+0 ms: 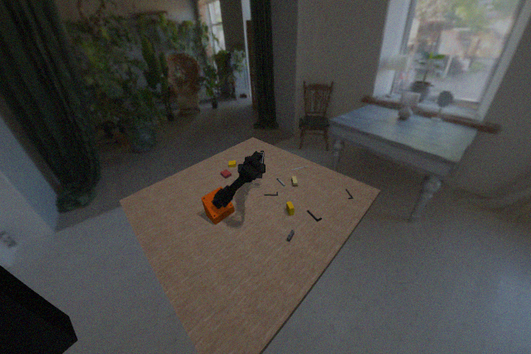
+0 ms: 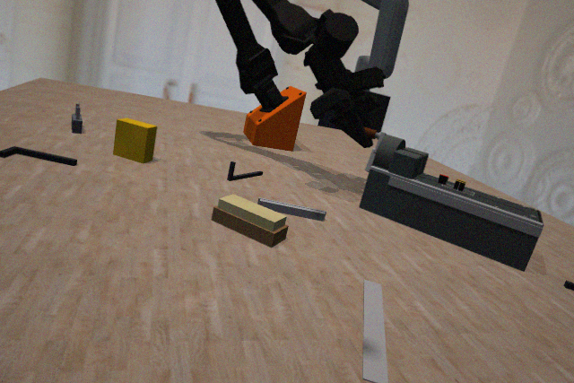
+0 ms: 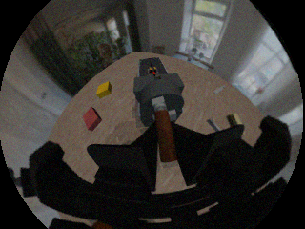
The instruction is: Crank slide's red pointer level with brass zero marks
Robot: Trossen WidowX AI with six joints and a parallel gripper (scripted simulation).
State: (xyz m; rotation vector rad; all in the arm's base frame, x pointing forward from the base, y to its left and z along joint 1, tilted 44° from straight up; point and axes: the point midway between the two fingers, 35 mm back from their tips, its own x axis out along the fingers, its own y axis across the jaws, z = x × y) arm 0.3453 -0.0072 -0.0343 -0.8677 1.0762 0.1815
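Now: the brown crank handle 20 mm behind my gripper tip, 20 mm above it and 10 mm to the right of it. The rest, counted from my gripper tip: red pointer (120 mm ahead, 70 mm to the left, 10 mm below); then red block (240 mm to the left, 80 mm below, 70 mm behind); then grey bar (180 mm to the right, 90 mm below, 90 mm ahead).
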